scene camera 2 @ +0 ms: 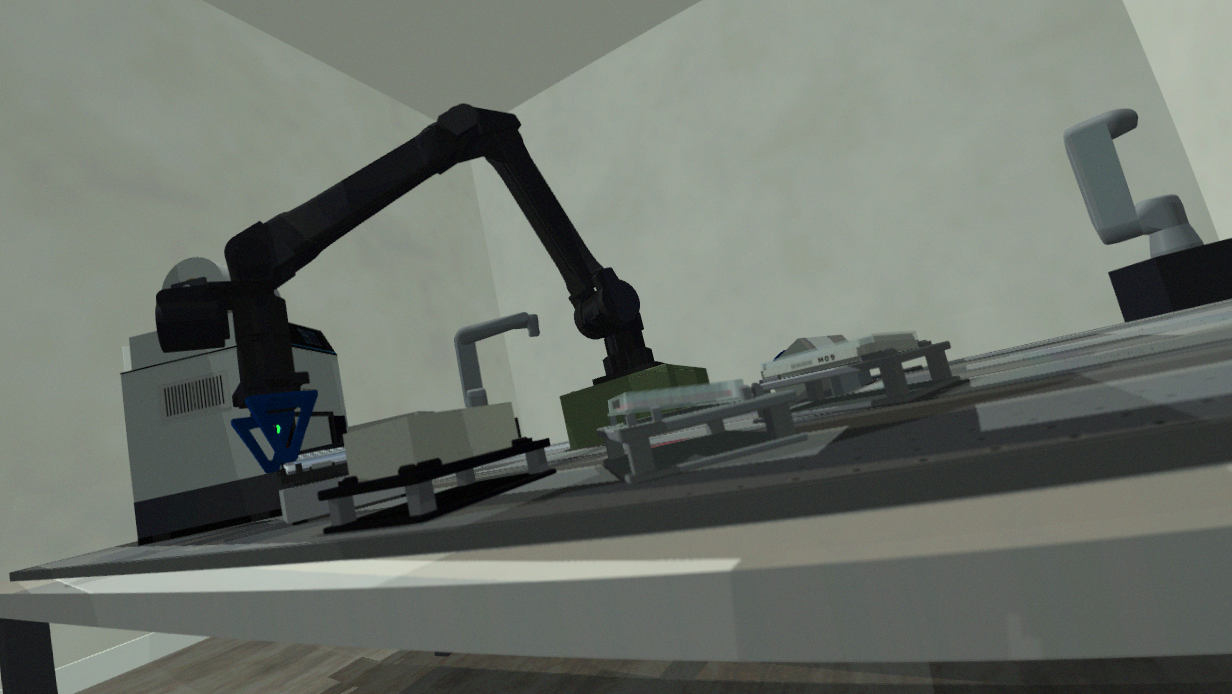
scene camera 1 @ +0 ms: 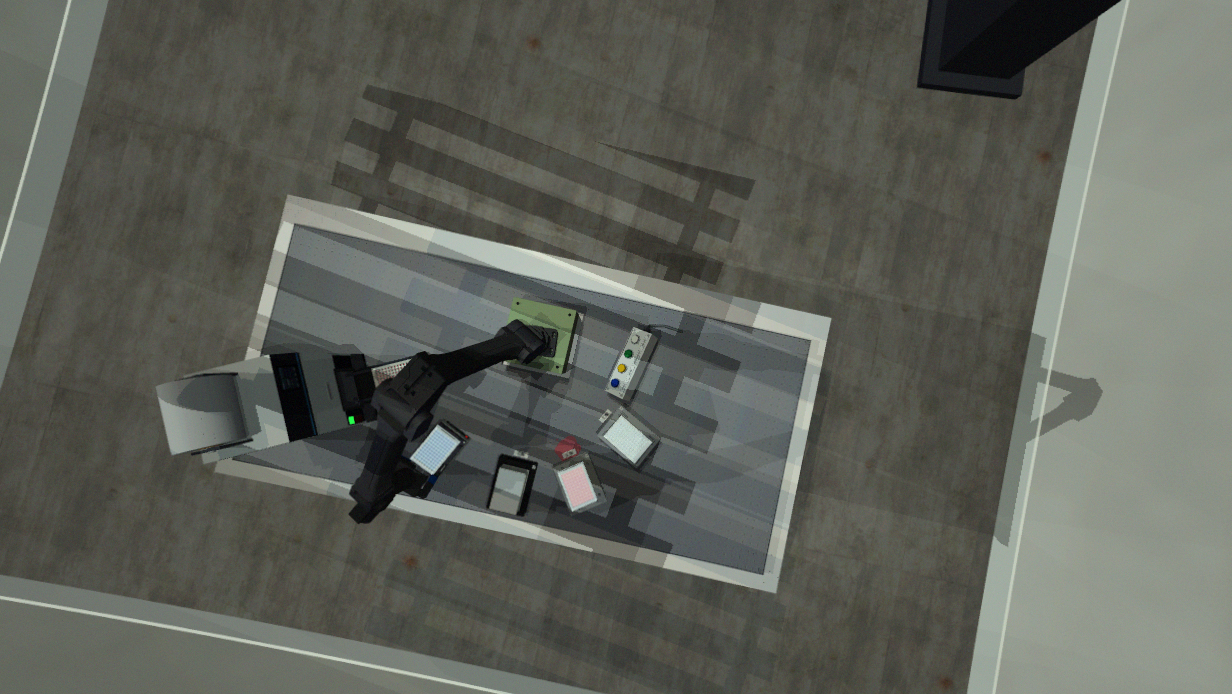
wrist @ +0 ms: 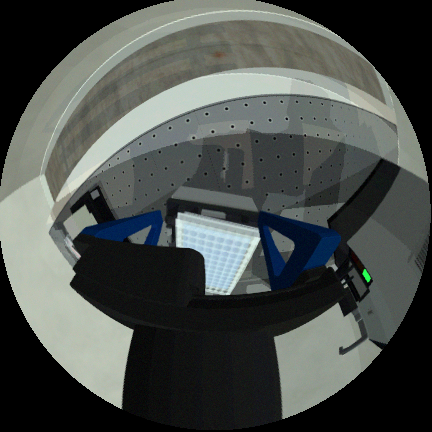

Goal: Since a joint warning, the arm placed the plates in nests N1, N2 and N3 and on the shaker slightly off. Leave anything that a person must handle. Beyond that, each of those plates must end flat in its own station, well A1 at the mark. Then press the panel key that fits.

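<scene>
My gripper (scene camera 2: 275,431) (wrist: 209,216) is open and empty, its blue fingers pointing down above the blue-welled plate (scene camera 1: 436,448) (wrist: 219,250). In the wrist view one finger shows on each side of this plate, which lies on a dark station. A pink plate (scene camera 1: 576,485) (scene camera 2: 676,398) lies on a grey nest. A white plate (scene camera 1: 627,438) lies on another grey nest. A pale, block-like item (scene camera 1: 509,487) (scene camera 2: 431,439) sits on a black nest. The key panel (scene camera 1: 634,362) has white, green, yellow and blue keys. Nest labels, A1 marks and small tilts are too small to tell.
A large grey machine (scene camera 1: 331,392) (scene camera 2: 176,439) with a green light stands left, beside the gripper. A plate with brownish wells (scene camera 1: 392,372) is partly hidden under the arm. The arm's green base (scene camera 1: 524,312) (scene camera 2: 633,398) stands behind. A red disc (scene camera 1: 565,444) lies near the pink plate's nest.
</scene>
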